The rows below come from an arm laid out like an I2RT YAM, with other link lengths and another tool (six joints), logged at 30 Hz.
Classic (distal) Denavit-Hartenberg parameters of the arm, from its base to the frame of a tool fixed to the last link. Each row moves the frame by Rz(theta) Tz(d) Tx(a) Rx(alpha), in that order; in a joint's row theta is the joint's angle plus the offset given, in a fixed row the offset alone. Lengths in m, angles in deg.
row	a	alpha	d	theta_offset
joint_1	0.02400	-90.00	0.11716	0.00
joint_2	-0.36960	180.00	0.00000	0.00
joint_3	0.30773	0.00	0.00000	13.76
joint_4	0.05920	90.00	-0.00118	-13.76
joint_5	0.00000	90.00	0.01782	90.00
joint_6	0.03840	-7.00	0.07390	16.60
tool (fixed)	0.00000	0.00	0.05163	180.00
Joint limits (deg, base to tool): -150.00..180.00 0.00..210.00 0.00..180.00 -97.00..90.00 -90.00..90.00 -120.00..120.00
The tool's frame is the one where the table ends.
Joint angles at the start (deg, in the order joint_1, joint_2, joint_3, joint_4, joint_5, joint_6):
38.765, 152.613, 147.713, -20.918, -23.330, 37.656
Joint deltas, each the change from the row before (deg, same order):
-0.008, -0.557, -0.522, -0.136, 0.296, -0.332
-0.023, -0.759, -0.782, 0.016, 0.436, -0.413
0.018, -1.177, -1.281, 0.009, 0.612, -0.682
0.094, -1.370, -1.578, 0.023, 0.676, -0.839
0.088, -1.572, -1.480, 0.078, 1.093, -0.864
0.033, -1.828, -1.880, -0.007, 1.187, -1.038
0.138, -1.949, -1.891, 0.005, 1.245, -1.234
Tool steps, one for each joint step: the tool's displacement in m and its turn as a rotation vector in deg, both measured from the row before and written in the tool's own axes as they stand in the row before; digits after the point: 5 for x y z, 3 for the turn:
0.00184, 0.00062, -0.00307, -0.192, -0.285, -0.256
0.00234, 0.00118, -0.00402, -0.367, -0.319, -0.365
0.00351, 0.00091, -0.00581, -0.422, -0.506, -0.596
0.00397, -0.00003, -0.00624, -0.355, -0.604, -0.741
0.00604, 0.00191, -0.00844, -0.884, -0.630, -0.890
0.00501, 0.00192, -0.01006, -0.856, -0.901, -0.929
0.00651, 0.00156, -0.01077, -0.878, -0.852, -1.217

